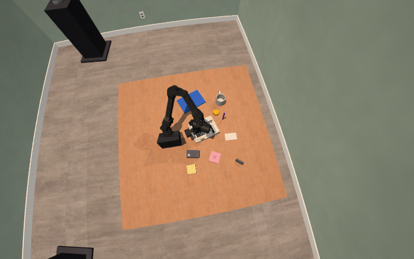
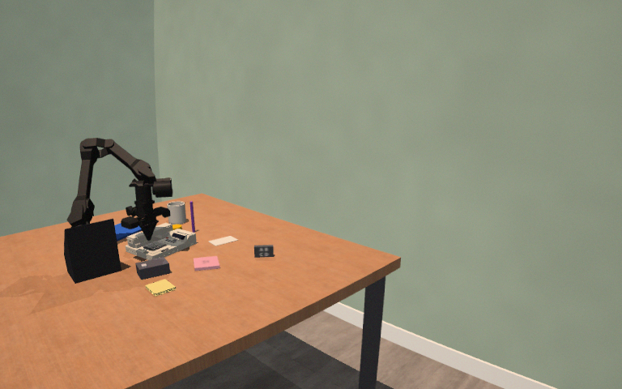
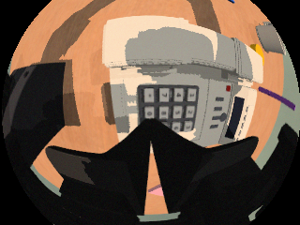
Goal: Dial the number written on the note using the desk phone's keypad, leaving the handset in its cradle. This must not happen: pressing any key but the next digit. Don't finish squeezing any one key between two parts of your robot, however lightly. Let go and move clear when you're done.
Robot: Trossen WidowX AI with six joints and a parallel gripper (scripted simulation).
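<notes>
Right now the cream desk phone is 6 cm ahead of my hand, 4 cm to the left of it and 7 cm below it. Also, from my hand: purple pen 23 cm ahead, 14 cm to the left, 2 cm below; cream card 29 cm ahead, 3 cm to the right, 9 cm below; grey handset 3 cm ahead, 9 cm to the left, 4 cm below.
</notes>
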